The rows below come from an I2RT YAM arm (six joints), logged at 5 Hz.
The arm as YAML. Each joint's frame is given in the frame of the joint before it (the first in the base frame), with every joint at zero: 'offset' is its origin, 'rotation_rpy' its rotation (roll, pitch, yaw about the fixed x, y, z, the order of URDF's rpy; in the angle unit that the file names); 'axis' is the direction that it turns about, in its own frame. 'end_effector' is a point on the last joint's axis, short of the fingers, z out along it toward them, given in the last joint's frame.
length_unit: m
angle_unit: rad
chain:
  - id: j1
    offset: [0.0, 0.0, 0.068]
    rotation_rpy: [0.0, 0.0, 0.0]
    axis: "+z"
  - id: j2
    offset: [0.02, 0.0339, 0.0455]
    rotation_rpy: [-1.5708, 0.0, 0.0]
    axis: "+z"
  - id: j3
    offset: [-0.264, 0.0, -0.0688]
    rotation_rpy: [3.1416, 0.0, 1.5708]
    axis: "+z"
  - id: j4
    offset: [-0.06, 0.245, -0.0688]
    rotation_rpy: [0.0, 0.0, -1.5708]
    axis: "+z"
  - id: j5
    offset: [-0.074, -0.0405, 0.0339]
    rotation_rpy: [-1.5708, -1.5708, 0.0]
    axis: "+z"
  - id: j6
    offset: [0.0, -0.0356, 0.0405]
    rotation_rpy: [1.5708, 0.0, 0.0]
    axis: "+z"
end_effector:
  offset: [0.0, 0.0, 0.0]
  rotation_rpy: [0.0, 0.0, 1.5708]
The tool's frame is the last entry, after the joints.
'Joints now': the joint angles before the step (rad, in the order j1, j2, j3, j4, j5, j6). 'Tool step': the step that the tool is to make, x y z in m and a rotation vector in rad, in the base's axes. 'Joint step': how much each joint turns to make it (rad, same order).
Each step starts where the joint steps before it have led.
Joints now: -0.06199, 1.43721, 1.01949, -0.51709, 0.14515, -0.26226
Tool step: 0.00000, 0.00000, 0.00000, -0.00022, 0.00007, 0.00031
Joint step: 0.00000, 0.00000, 0.00000, 0.00000, 0.00000, -0.00039
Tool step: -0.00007, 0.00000, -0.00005, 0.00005, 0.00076, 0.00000
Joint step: -0.00002, -0.00001, -0.00001, -0.00076, -0.00001, -0.00001
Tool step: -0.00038, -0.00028, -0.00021, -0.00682, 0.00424, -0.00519
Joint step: 0.00002, 0.00001, 0.00000, -0.00381, 0.00878, 0.00002
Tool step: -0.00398, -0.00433, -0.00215, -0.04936, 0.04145, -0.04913
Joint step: -0.00765, 0.00039, 0.00003, -0.03855, 0.06637, 0.00417
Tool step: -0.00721, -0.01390, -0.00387, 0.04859, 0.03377, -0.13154
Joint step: -0.04918, 0.00036, -0.00153, -0.05761, 0.00574, 0.09616
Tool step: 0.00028, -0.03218, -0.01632, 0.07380, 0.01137, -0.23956
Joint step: -0.10835, 0.05874, -0.00155, 0.00192, 0.00152, 0.15297
